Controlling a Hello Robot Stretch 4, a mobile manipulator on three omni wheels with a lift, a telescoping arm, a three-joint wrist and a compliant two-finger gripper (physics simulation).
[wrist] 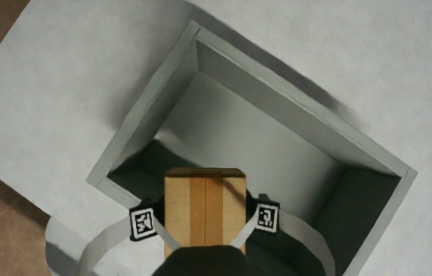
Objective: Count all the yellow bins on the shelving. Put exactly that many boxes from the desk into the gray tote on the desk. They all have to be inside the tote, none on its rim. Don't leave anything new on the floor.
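Places are measured from the robot's base along level axes (x right, y ahead, z up), in metres.
Where they show: hand, its tool point: [205,207].
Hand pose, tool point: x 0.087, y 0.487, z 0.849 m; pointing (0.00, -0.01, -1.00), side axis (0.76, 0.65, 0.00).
Observation:
After its pixels a point has its place.
My gripper [205,212] @[x 0.087, y 0.487, z 0.849 m] is shut on a brown cardboard box [205,200] @[x 0.078, y 0.498, z 0.888 m] with orange tape along its top, one finger pressed to each side. The gripper and the box are over the lower part of the gray tote [144,107] @[x -0.019, y 0.520, z 0.813 m]. The tote stands turned at an angle on the desk [60,85] @[x -0.171, y 0.460, z 0.694 m], and its open inside shows a bare bottom in the middle and deep shadow at the left and right corners. The part of the tote below the box and the gripper is hidden. The yellow bins and the shelving do not show in this view.
The desk's edge runs across the left side, with brown floor [17,225] @[x -0.357, y -0.265, z -0.027 m] beyond it at the lower left and a bit at the upper left corner. A pale rounded shape [62,242] @[x -0.115, y -0.051, z 0.187 m] shows at the lower left below the desk edge.

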